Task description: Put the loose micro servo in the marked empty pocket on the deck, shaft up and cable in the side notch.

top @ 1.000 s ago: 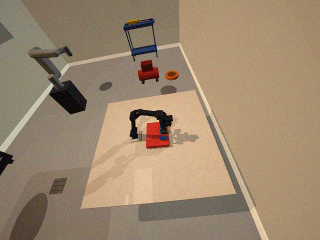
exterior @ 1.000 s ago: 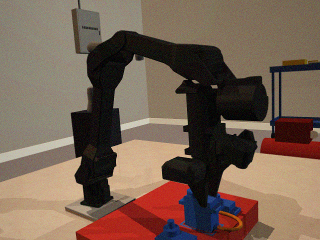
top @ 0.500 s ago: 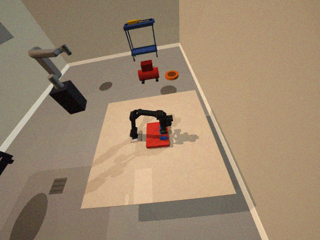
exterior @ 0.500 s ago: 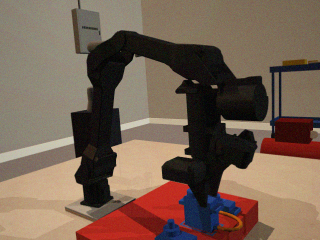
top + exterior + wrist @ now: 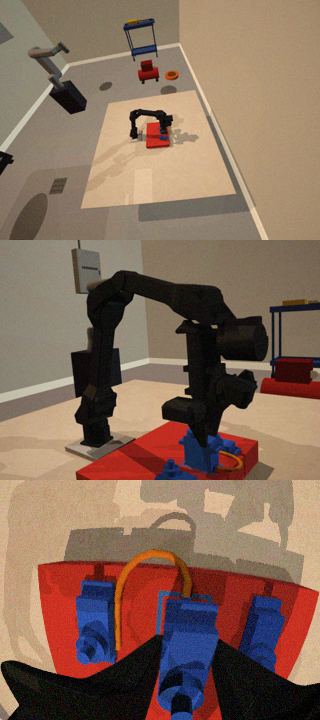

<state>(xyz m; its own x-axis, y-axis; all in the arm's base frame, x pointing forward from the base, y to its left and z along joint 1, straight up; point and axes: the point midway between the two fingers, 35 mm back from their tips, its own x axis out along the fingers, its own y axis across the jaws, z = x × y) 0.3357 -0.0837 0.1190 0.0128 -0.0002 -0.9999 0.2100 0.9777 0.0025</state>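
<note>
My gripper tip is 12 cm past the red deck, 3 cm to the right of it and 7 cm above it.
</note>
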